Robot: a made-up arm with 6 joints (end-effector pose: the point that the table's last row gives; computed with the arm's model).
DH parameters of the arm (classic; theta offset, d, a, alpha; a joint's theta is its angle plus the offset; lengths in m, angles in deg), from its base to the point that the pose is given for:
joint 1: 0 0.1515 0 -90
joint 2: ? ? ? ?
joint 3: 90 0.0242 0 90
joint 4: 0 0.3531 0 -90
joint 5: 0 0 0 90
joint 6: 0 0.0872 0 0
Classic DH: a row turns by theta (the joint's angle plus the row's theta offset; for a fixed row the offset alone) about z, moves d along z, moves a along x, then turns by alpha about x.
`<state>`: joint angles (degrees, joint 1 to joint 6).
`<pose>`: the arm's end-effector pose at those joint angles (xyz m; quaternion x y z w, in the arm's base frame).
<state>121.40 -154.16 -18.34 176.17 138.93 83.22</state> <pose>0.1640 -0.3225 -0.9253 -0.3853 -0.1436 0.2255 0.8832</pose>
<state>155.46 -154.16 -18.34 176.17 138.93 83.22</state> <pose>0.3165 -0.1753 -0.9253 -0.3263 -0.2501 0.4743 0.7785</pose>
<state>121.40 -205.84 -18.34 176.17 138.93 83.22</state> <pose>-0.3475 0.5156 -0.7992 0.0330 -0.0125 0.2370 0.9709</pose>
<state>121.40 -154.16 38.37 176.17 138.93 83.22</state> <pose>0.2959 -0.5385 -0.8094 -0.7529 -0.2535 0.1613 0.5856</pose>
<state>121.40 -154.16 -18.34 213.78 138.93 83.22</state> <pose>0.1994 -0.3120 -0.9241 -0.3993 -0.0494 -0.0858 0.9114</pose>
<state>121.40 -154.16 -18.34 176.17 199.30 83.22</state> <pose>0.2122 -0.3904 -0.8977 0.0946 0.0409 0.2437 0.9644</pose>
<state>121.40 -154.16 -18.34 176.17 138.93 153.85</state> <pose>0.1640 -0.3225 -0.9253 -0.3974 0.1056 0.6946 0.5904</pose>
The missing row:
joint 2: -90 0 0.8716 0
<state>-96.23 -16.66 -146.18 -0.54 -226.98 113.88</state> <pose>0.0666 0.3925 0.7248 -0.2491 0.0644 0.1522 0.9543</pose>
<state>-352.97 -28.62 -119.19 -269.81 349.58 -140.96</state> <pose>-0.6475 -0.0714 0.5452 0.4844 -0.8254 -0.0220 0.2890</pose>
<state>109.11 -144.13 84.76 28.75 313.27 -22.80</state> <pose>0.2988 -0.8430 -0.3923 0.6958 -0.3404 0.5783 0.2560</pose>
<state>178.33 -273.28 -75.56 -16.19 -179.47 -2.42</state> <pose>-0.9212 0.0024 0.4624 -0.9858 0.1338 -0.1012 0.0094</pose>
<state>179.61 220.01 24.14 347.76 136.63 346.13</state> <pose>0.8465 -0.0173 -0.5897 -0.1882 0.0643 0.9783 0.0589</pose>
